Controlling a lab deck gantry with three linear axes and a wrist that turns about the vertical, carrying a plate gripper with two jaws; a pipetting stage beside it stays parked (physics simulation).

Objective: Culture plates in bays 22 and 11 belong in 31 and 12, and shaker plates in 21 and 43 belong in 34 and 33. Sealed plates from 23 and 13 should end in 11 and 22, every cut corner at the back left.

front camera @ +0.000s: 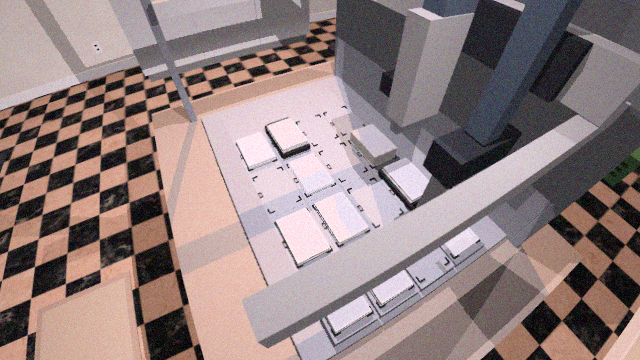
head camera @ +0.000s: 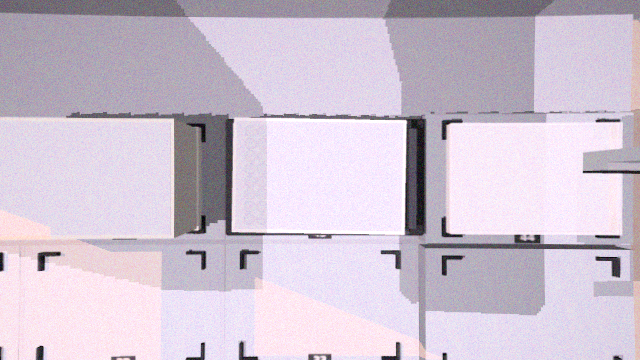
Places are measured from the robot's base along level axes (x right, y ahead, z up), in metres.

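Where they show: gripper, fingertip midpoint: (head camera: 626, 285); robot's base, link origin: (front camera: 236, 143).
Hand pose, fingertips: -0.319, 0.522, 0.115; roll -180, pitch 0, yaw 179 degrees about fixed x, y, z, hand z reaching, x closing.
Observation:
Each offset is from my fingertips to the centre of the thing, as dx, dy, dz.
My gripper's dark body (front camera: 467, 162) is over the right side of the deck, by bay 43. Its jaws are hidden, so their opening does not show. A white plate @[-0.047, -0.130, -0.086] (front camera: 407, 180) (head camera: 320, 175) sits on the black shaker in bay 43. Another white plate @[+0.169, -0.452, -0.086] (front camera: 287, 134) is on the black shaker in bay 21. White plates lie in bay 11, a plate @[+0.276, -0.458, -0.102] (front camera: 255, 150), and bay 22, a plate @[+0.169, -0.294, -0.108] (front camera: 311, 172). A plate @[+0.169, -0.130, -0.108] (front camera: 342, 217) is in bay 23 and a plate @[+0.276, -0.130, -0.108] (front camera: 303, 237) in bay 13. Bays 12, 31, 33 and 34 hold no plate. Cut corners cannot be made out.
A tall plate @[-0.045, -0.294, -0.094] (front camera: 373, 142) (head camera: 85, 175) stands in bay 42. Plates are in bay 44, a plate @[-0.045, +0.034, -0.097] (front camera: 462, 242) (head camera: 515, 180), bay 24, a plate @[+0.169, +0.034, -0.093] (front camera: 392, 287), and bay 14, a plate @[+0.276, +0.034, -0.093] (front camera: 348, 315). A pale rail (front camera: 425, 220) crosses the front view. The parked pipetting stage (front camera: 432, 65) stands behind.

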